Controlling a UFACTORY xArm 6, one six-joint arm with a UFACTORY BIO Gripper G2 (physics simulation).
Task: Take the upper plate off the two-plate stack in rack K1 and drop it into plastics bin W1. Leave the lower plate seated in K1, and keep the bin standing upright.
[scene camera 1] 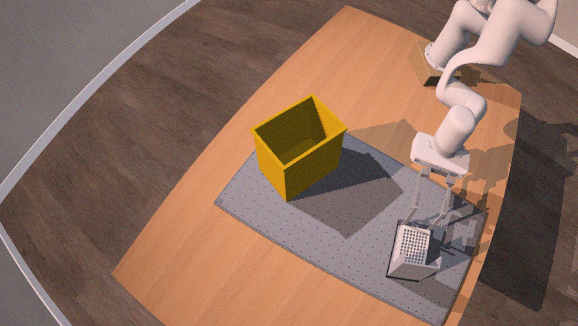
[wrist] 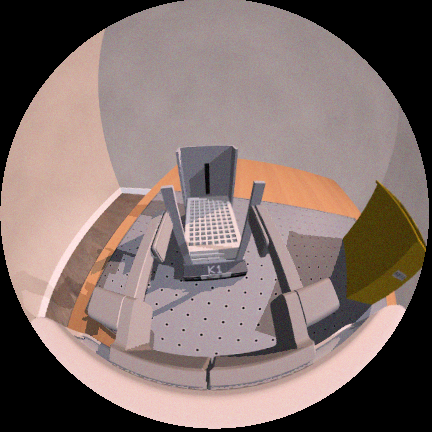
Labels:
My gripper shows in scene camera 1 and in the wrist view. One and the same spot on my gripper: (wrist: 297, 307) is (scene camera 1: 429, 172).

